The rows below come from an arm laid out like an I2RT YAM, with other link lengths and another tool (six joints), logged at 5 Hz.
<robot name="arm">
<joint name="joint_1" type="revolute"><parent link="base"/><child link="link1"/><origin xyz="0 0 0.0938"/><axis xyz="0 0 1"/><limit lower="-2.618" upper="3.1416"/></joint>
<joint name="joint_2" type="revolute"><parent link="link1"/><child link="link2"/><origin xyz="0.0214 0.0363 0.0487" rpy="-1.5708 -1.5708 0"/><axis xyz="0 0 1"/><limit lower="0" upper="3.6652"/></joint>
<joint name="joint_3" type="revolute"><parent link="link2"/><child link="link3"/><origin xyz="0 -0.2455 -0.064" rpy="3.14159 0 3.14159"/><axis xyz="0 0 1"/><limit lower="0" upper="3.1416"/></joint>
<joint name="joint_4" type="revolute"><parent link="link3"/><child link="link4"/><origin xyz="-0.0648 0.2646 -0.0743" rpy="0 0 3.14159"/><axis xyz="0 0 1"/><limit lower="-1.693" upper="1.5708"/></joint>
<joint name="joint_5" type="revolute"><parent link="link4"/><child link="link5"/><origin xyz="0.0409 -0.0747 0.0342" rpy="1.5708 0 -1.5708"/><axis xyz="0 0 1"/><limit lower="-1.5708" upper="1.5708"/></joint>
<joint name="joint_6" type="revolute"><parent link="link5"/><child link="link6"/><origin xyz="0.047 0 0.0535" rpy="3.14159 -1.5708 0"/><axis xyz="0 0 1"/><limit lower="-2.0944" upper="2.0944"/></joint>
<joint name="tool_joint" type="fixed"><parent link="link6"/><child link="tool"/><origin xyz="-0.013 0.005 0.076" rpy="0.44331 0 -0.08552"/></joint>
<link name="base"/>
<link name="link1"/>
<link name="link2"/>
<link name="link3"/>
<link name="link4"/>
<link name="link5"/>
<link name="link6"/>
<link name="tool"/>
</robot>
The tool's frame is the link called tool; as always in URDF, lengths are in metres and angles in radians.
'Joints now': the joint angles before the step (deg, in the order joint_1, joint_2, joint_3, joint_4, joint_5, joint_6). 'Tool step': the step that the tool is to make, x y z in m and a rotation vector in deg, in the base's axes. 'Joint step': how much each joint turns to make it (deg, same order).
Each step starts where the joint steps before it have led.
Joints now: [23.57, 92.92, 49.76, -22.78, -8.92, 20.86]
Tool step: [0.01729, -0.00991, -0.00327, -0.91, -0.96, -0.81]
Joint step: [-2.45, 2.73, 2.08, 0.88, 0.43, -2.02]
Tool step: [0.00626, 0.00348, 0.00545, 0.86, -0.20, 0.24]
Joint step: [-0.11, 0.68, 1.84, -0.66, -0.81, -0.02]
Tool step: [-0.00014, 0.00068, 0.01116, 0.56, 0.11, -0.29]
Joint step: [0.00, -1.35, 1.08, -2.24, -0.39, 0.50]
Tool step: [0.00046, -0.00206, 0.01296, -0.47, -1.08, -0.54]
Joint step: [0.00, -1.98, 0.67, -1.79, 0.98, 0.14]
